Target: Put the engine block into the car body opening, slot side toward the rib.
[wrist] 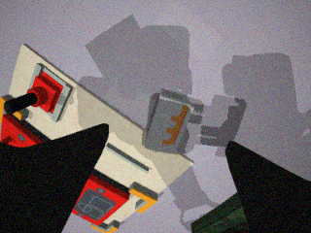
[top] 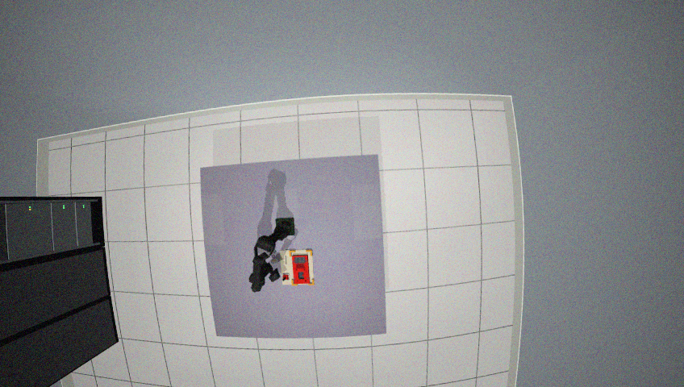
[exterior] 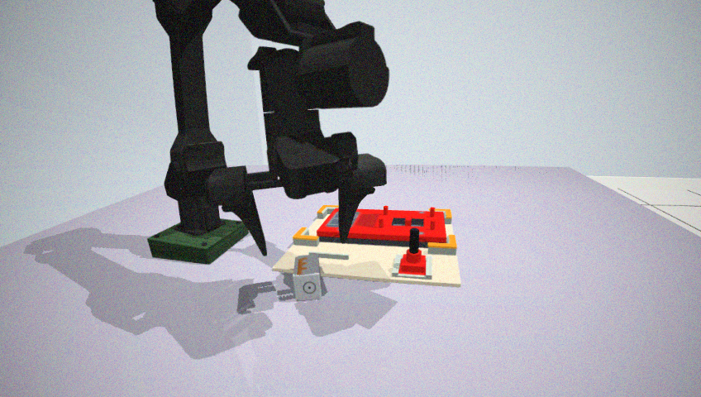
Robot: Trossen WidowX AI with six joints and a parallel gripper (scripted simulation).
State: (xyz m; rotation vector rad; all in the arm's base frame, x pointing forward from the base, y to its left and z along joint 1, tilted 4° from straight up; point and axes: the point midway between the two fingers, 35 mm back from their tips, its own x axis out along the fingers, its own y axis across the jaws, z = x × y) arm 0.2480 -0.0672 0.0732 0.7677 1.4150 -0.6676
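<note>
Now: gripper tip 4 cm above the engine block. Round my gripper tip: black upright peg: 11 cm ahead, 8 cm to the left, 2 cm below.
</note>
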